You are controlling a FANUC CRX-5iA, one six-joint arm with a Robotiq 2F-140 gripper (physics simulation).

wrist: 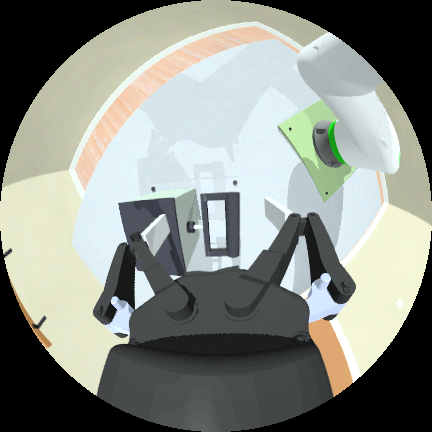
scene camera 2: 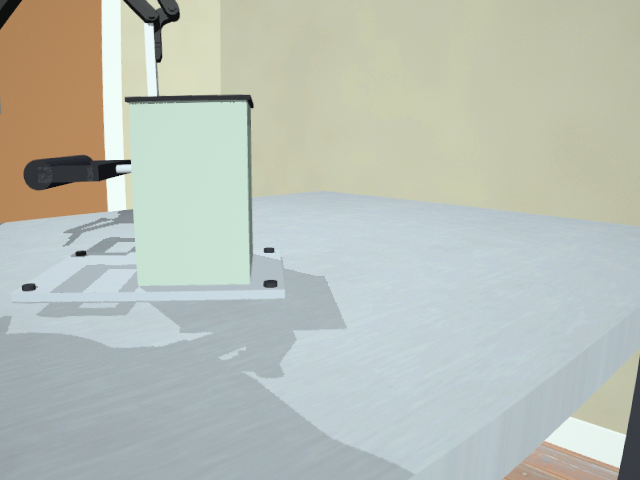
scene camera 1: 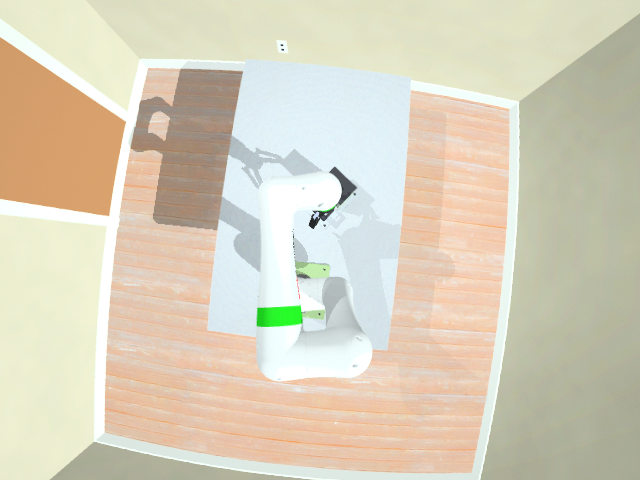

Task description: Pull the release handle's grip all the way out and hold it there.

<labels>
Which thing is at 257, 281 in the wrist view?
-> The gripper.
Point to a release handle grip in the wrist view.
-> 231, 199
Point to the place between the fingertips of the gripper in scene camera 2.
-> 72, 105
</labels>
